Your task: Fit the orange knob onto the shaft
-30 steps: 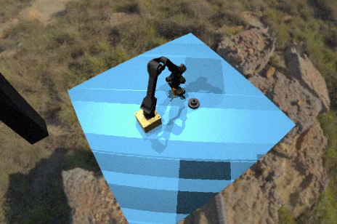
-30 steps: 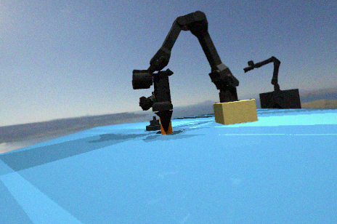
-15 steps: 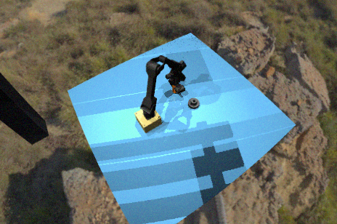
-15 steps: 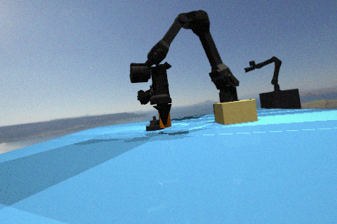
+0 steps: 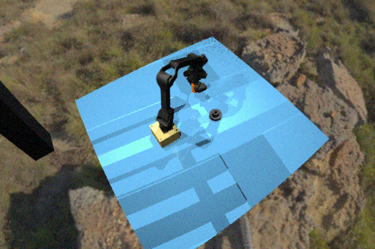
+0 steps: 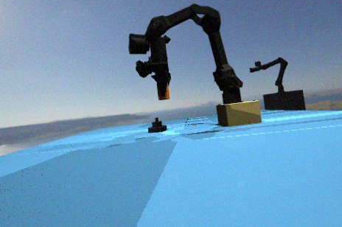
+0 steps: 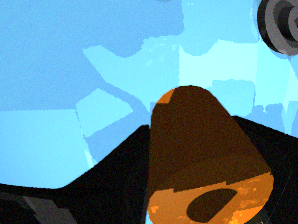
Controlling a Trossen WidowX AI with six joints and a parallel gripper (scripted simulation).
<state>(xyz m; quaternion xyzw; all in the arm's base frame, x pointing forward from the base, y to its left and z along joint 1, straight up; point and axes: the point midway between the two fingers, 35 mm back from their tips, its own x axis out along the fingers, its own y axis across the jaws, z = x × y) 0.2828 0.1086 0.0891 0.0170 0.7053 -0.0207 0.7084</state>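
Now: gripper tip 5 cm short of the pedestal, 16 cm to the left of it and 11 cm above it. Round my gripper tip: orange knob: 2 cm above.
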